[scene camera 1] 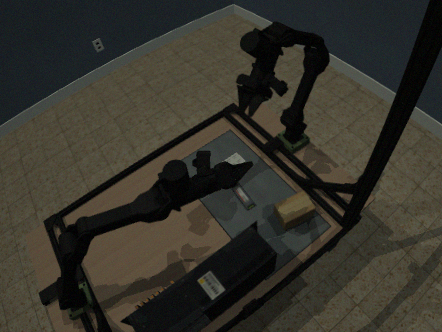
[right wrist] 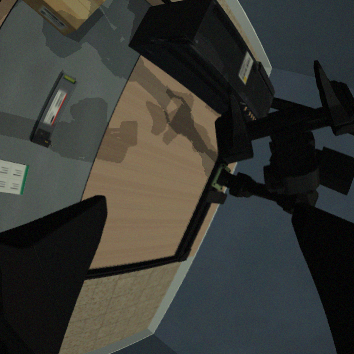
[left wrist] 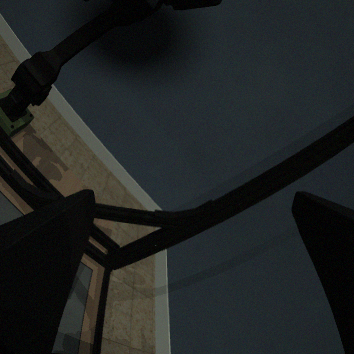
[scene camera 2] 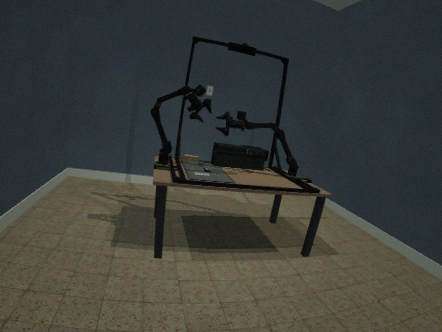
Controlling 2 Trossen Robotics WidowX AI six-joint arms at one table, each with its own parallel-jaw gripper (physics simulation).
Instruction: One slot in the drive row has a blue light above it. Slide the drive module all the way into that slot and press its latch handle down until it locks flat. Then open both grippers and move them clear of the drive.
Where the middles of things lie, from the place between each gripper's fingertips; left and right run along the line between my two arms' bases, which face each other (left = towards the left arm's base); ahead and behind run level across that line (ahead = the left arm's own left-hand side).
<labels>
I see the grey mat (scene camera 1: 263, 185) 20 mm behind my right hand, 40 mm to the left of it and 370 mm below it.
Right now the grey mat is 100 mm ahead of my left hand, 60 mm to the right of it and 350 mm below it.
</labels>
